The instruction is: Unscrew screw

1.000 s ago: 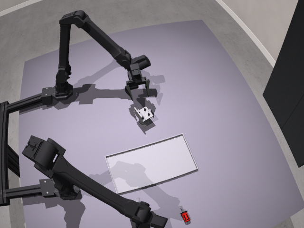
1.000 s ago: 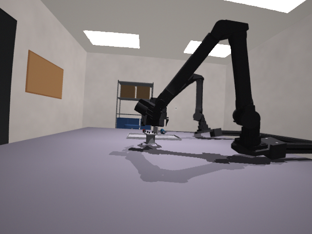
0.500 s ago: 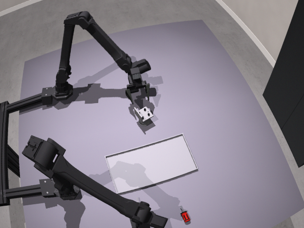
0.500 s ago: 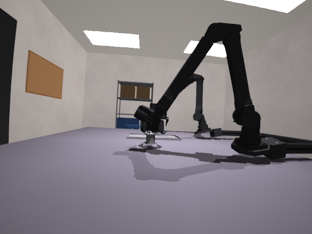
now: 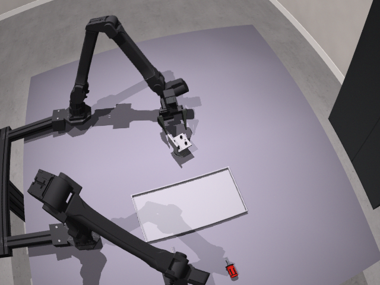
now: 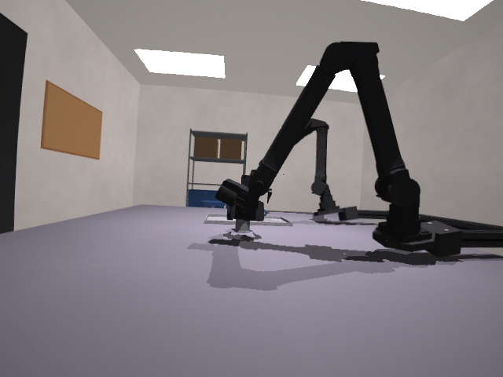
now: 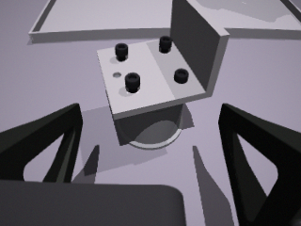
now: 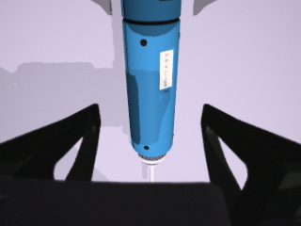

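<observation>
The white bracket is 60 mm to the right of my left hand and 10 mm ahead of it. Round my left hand: white tray (320 mm to the right, 70 mm below, 10 mm behind); then red hand screwdriver (630 mm to the right, 90 mm ahead, 60 mm below); then joint module body (60 mm to the right, 50 mm below, 10 mm ahead).
</observation>
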